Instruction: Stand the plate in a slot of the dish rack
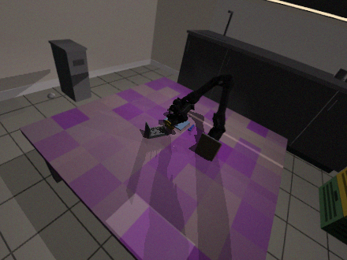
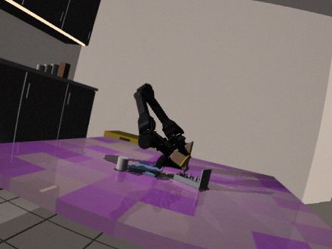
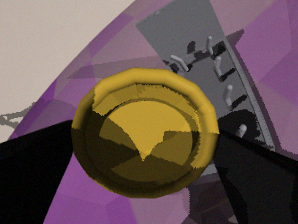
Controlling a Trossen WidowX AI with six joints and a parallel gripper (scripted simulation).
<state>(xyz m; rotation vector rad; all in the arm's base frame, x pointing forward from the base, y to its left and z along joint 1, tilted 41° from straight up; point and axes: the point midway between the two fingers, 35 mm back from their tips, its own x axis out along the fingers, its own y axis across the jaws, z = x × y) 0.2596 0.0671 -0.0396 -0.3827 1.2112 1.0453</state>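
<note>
My gripper tip is 5 cm to the right of the grey dish rack, 5 cm above it and 4 cm short of it. Also, from my gripper tip: yellow plate: 1 cm to the right; then blue mat: 16 cm to the right, 7 cm below, 6 cm ahead; then blue utensil: 19 cm to the right, 7 cm below, 5 cm behind.
</note>
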